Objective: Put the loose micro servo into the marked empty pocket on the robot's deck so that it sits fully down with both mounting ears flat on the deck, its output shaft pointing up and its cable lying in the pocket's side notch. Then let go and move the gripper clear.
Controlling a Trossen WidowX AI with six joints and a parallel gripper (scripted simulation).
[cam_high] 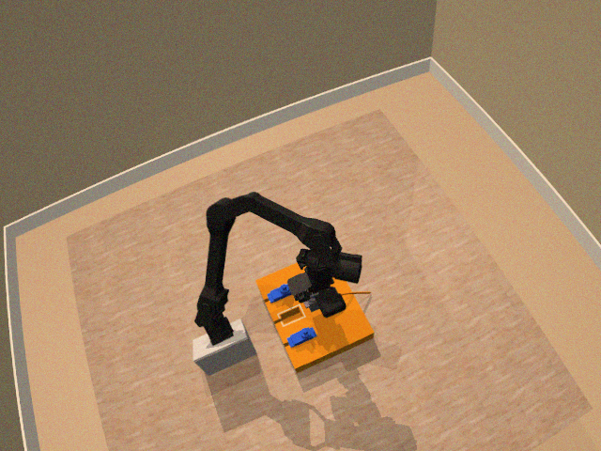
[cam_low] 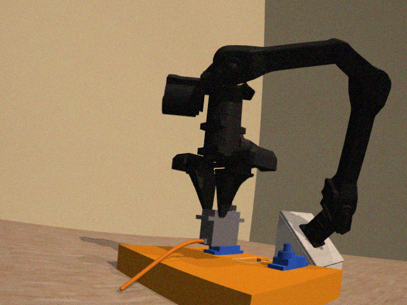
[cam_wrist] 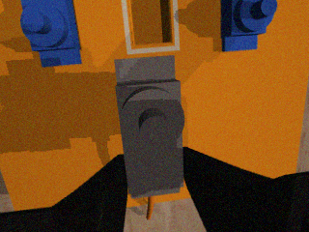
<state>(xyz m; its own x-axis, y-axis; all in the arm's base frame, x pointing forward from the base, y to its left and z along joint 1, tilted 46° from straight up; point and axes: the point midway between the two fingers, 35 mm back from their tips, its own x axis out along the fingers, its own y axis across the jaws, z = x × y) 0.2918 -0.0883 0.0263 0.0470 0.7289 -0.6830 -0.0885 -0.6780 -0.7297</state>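
The orange deck is 100 mm below my gripper tip, 10 mm to the left of it and 10 mm ahead of it.
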